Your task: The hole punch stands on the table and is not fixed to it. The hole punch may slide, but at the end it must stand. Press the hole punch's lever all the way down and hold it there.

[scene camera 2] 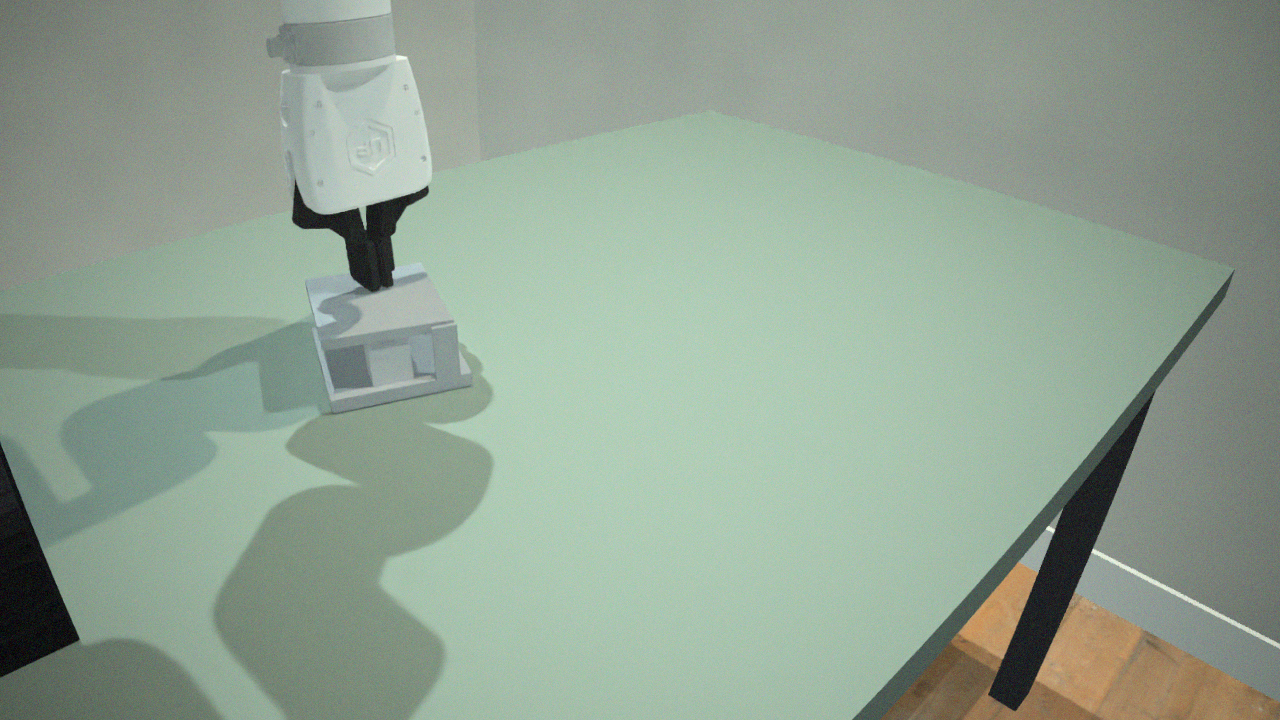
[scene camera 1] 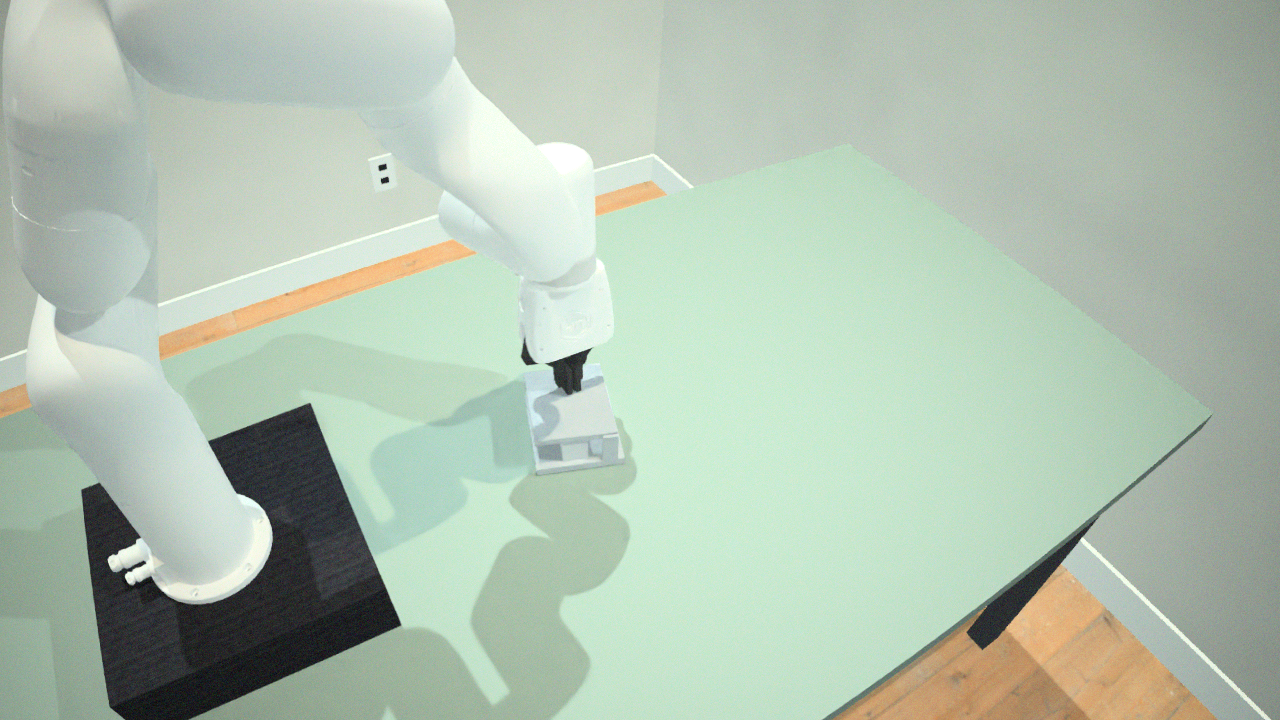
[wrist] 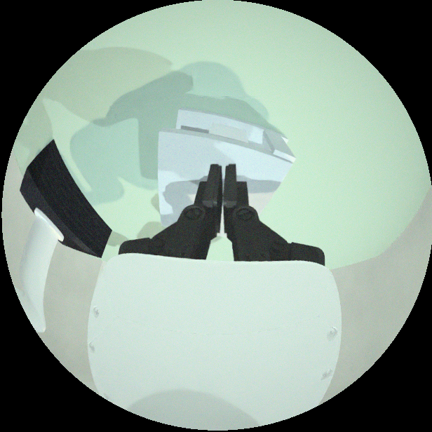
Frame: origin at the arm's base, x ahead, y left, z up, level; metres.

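Seen in the pictures: gripper, between the fingertips: [scene camera 2: 374, 284] [scene camera 1: 569, 386]; arm's base, origin of its link: [scene camera 1: 212, 548].
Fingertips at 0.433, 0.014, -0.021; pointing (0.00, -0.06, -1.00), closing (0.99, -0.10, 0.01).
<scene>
Offsets run from my fingertips to a thing's middle, as dx, dy, dz. Level surfaces: height alone.
The pale grey hole punch {-0.009, -0.022, -0.028} [scene camera 1: 578, 465] [scene camera 2: 398, 391] stands upright on the green table. Its lever {-0.013, -0.021, -0.004} [scene camera 1: 586, 419] [scene camera 2: 398, 308] [wrist: 210, 155] is a flat plate on top, sloping down toward the far end, where it lies low over the base. My gripper [scene camera 1: 569, 392] [scene camera 2: 379, 286] [wrist: 224, 180] is shut and empty. Its fingertips point down and are at the lever's top face near the far, low end, and appear to touch it. The fingers hide part of the lever in the wrist view, and the exact gap between lever and base at the far end is hidden.
The green table {dz -0.057} [scene camera 1: 850, 376] [scene camera 2: 716, 376] bears the black base plate [scene camera 1: 313, 501] [wrist: 65, 200] with the arm's foot, left of the hole punch. The arm reaches over from the left in scene camera 1. Walls stand behind the table.
</scene>
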